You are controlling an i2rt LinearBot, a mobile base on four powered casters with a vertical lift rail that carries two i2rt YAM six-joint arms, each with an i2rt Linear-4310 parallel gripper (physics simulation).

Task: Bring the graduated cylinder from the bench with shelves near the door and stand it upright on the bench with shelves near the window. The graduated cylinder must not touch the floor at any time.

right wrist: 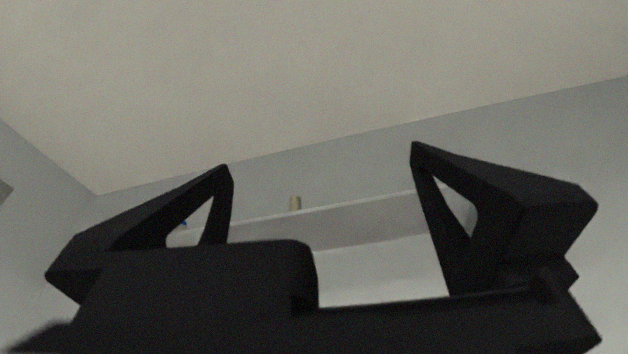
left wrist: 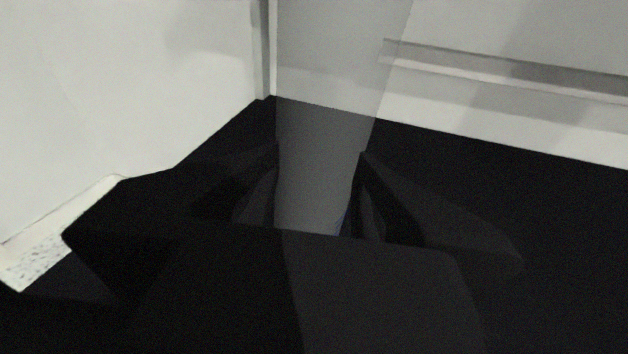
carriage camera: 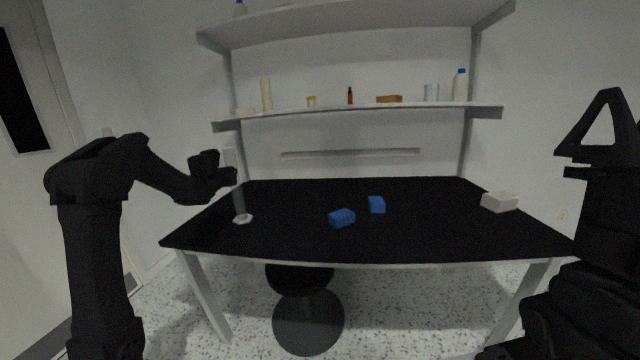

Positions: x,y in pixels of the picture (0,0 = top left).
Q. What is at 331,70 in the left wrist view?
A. A graduated cylinder.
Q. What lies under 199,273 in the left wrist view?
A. My left gripper.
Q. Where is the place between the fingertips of my right gripper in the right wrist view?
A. At 318,162
